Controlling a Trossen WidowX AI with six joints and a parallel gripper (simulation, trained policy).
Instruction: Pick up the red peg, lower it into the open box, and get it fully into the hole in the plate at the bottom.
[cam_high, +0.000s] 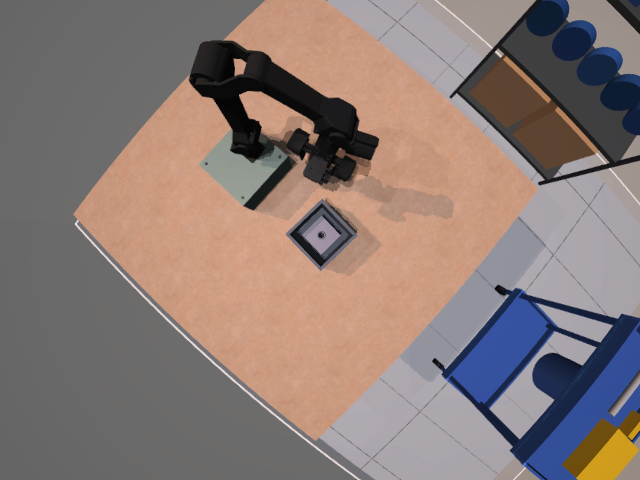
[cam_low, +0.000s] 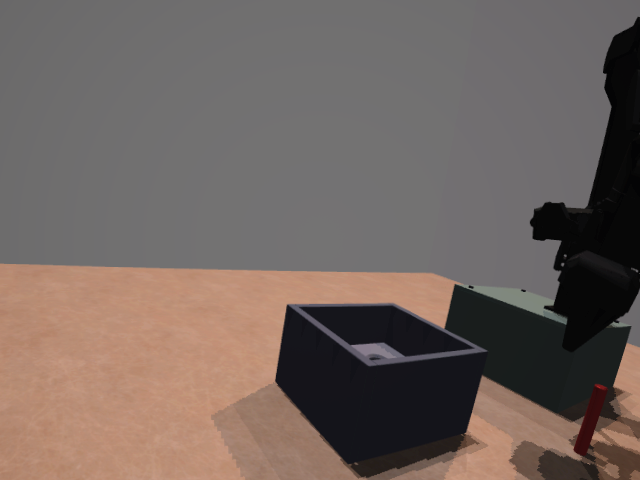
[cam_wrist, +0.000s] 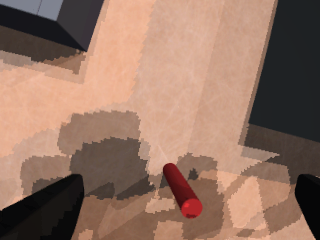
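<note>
My gripper tip is 2 cm past the red peg, 3 cm to the right of it and 9 cm above it. Also, from my gripper tip: dark box (14 cm ahead, 15 cm to the right, 10 cm below); then pale plate (14 cm ahead, 15 cm to the right, 8 cm below).
</note>
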